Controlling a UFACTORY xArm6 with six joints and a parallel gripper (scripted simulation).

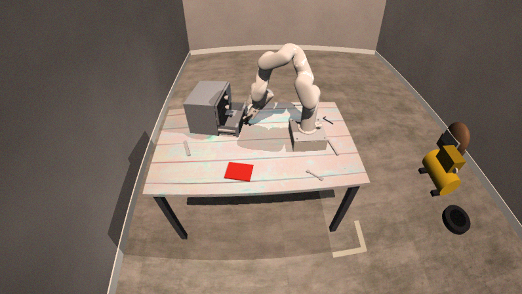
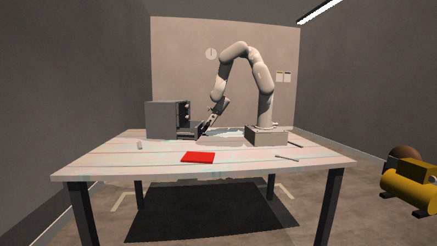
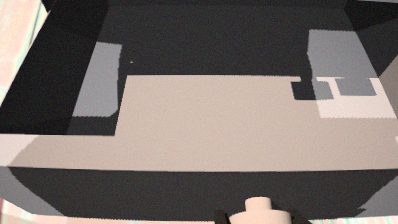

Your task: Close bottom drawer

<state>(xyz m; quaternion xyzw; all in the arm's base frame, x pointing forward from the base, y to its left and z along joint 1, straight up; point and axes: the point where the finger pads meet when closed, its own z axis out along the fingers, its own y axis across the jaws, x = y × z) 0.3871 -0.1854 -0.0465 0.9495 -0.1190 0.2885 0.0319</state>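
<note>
Right now the bottom drawer is 13 cm ahead of my hand, 3 cm to the right of it and 2 cm below it. Round my hand: flat red square (44 cm to the left, 6 cm ahead, 4 cm below); then tool (59 cm behind, 4 cm below, 1 cm to the right).
</note>
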